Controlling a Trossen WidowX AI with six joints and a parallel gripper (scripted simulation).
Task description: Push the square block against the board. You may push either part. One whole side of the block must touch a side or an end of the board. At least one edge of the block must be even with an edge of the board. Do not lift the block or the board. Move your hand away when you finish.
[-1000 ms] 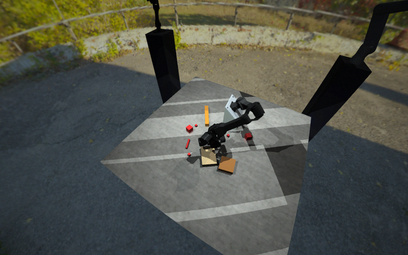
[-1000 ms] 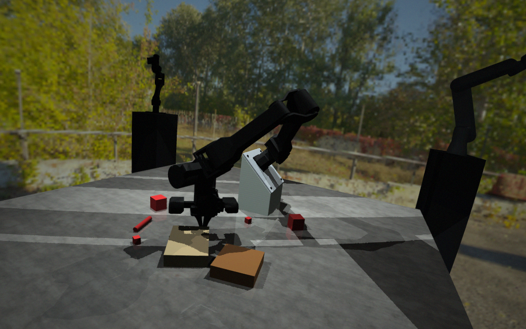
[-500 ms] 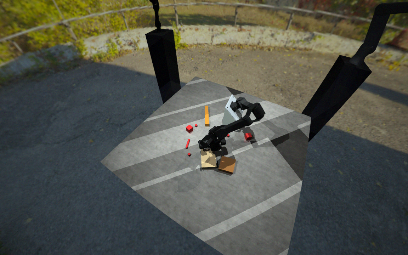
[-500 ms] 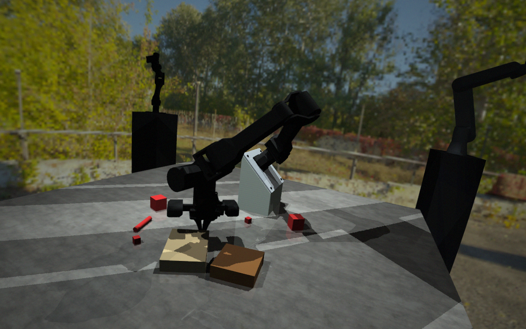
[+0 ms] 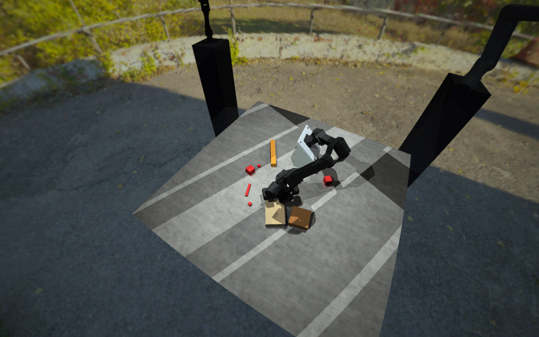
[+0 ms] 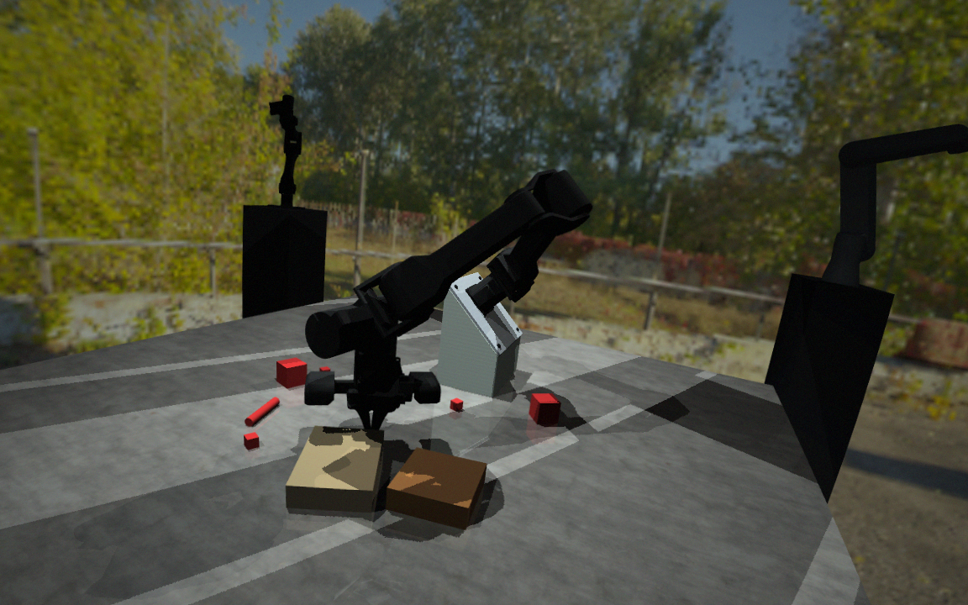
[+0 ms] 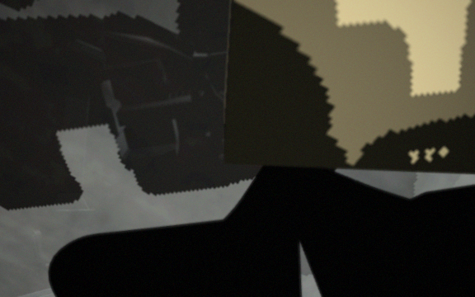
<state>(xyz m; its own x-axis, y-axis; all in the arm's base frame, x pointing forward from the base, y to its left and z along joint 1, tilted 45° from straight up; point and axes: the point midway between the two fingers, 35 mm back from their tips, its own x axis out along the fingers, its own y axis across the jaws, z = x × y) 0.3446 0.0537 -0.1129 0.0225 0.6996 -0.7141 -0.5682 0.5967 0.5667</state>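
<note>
Right now the tan board is 9 cm ahead of my gripper tip, 1 cm to the left of it and 1 cm above it. Also, from my gripper tip: orange bar 31 cm behind, 17 cm to the right, 1 cm above; then brown square block 14 cm to the left, 7 cm ahead, 1 cm above; then red rod 19 cm to the right, 1 cm ahead.
</note>
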